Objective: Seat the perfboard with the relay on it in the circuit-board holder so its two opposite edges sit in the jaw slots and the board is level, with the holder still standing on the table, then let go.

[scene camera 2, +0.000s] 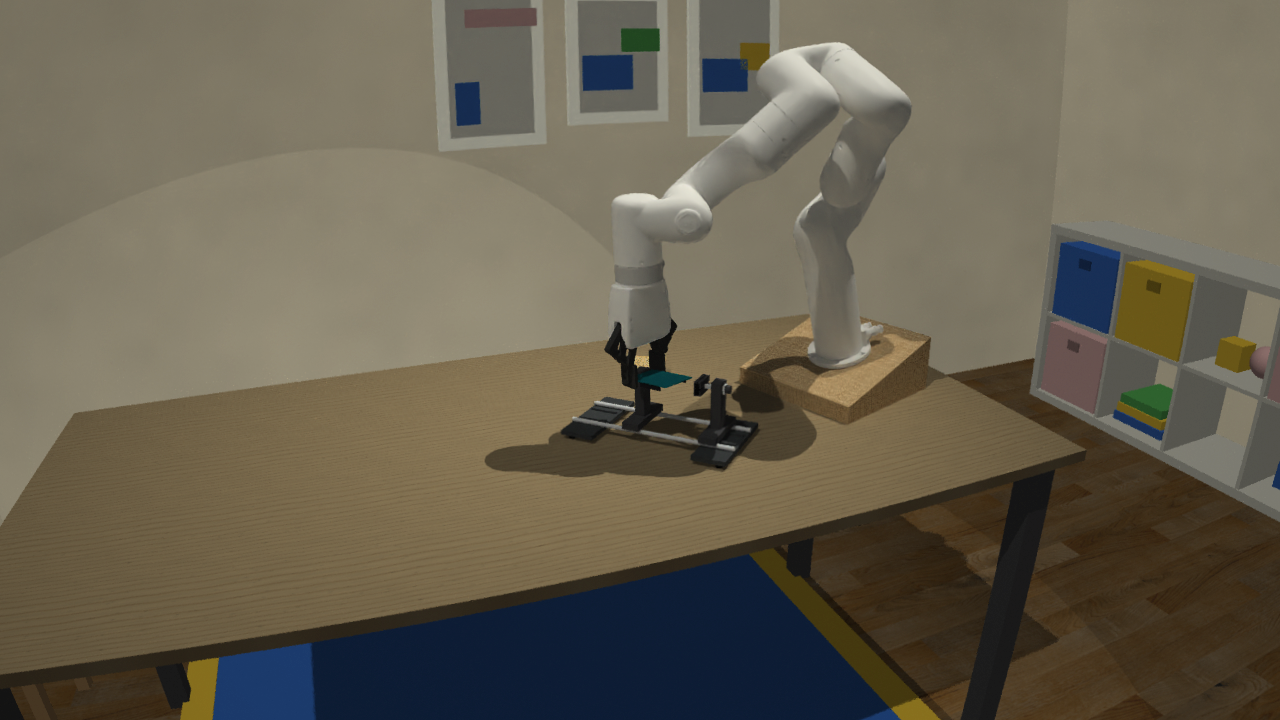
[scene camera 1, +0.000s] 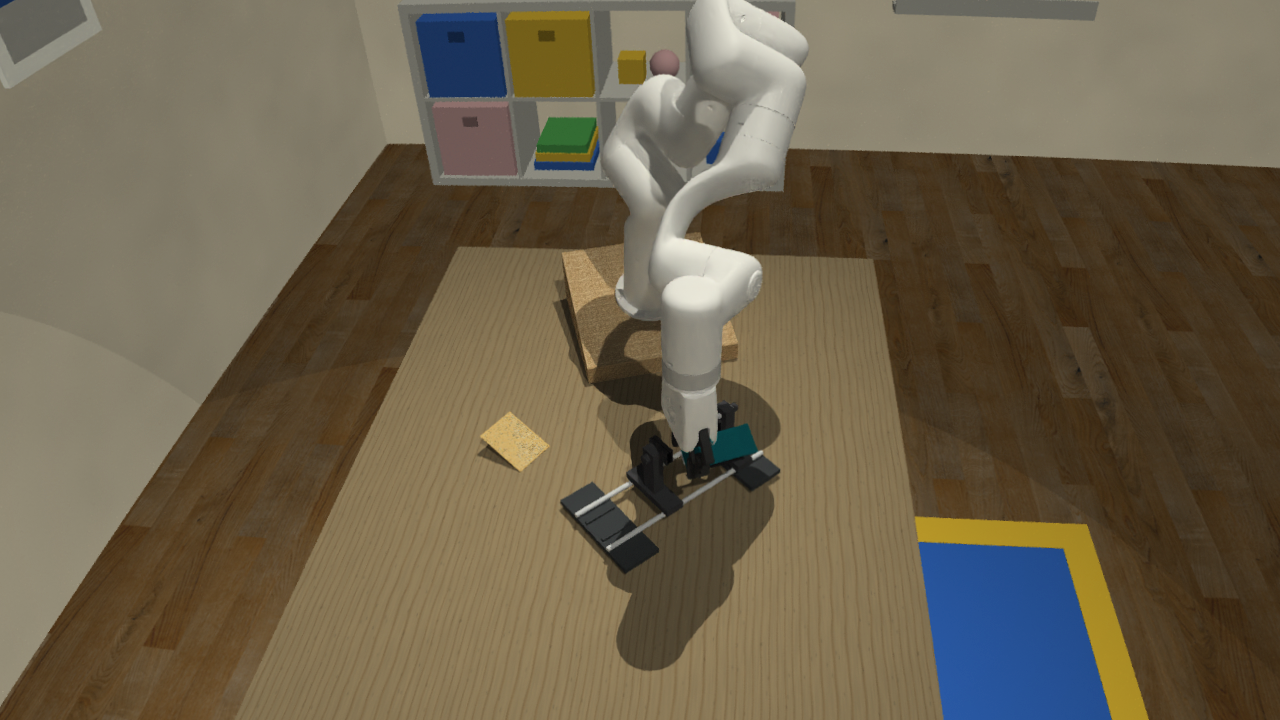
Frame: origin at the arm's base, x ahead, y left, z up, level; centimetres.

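Seen in the pictures: gripper, fingertip midpoint: point(scene camera 2: 644, 380) point(scene camera 1: 690, 459); arm's base at its link origin: point(scene camera 2: 839, 351) point(scene camera 1: 649, 294).
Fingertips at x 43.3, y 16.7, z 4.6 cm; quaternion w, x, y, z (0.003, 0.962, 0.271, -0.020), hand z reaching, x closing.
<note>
Offsets run from my fingertips to a thing's top centre. "spot": to the spot under its first point. Level surfaces: height alone.
The teal perfboard @(dx -1.7, dy +3.6, dz +2.7 cm) point(scene camera 1: 741, 444) point(scene camera 2: 668, 379) is held at the height of the holder's jaws; its edge slants a little in the scene camera 2 view. My gripper point(scene camera 1: 698, 458) point(scene camera 2: 642, 370) points down and is shut on the perfboard. The relay cannot be made out. The black circuit-board holder @(spot: dx +10.0, dy -6.2, dz -10.3 cm) point(scene camera 1: 633, 552) point(scene camera 2: 586, 429) stands on the table, with two light rails and two upright jaw posts. The board is over the rails, near the posts. A gap shows between the board and the right jaw in the scene camera 2 view. Whether any edge is in a slot cannot be told.
A small yellow speckled plate @(dx -7.4, dy -30.9, dz -8.6 cm) point(scene camera 1: 514, 440) lies tilted on the wooden table @(dz -11.9 cm) point(scene camera 1: 429, 573) point(scene camera 2: 313, 465), left of the holder in the scene camera 1 view. The arm stands on a cork-coloured block point(scene camera 1: 608, 344) point(scene camera 2: 859, 394) behind the holder.
</note>
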